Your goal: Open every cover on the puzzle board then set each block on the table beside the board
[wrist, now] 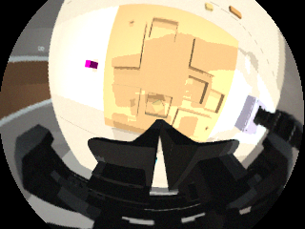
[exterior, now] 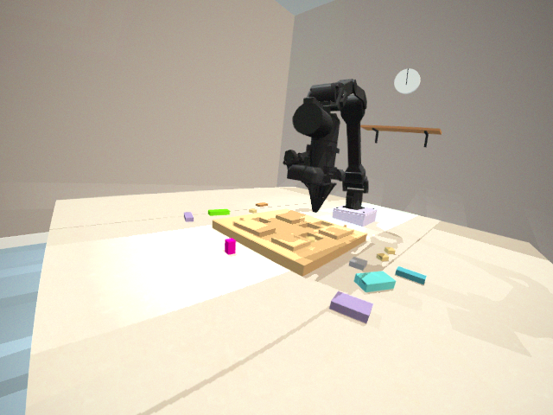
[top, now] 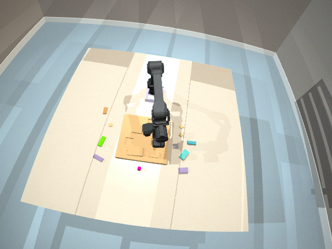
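Right now my gripper tip is 10 mm past the tan puzzle board, 60 mm to the left of it and 60 mm above it. Round my gripper tip: cyan block (30 mm ahead, 180 mm to the left, 80 mm below); then grey cube (20 mm behind, 120 mm to the left, 80 mm below); then magenta block (180 mm ahead, 50 mm to the right, 70 mm below).
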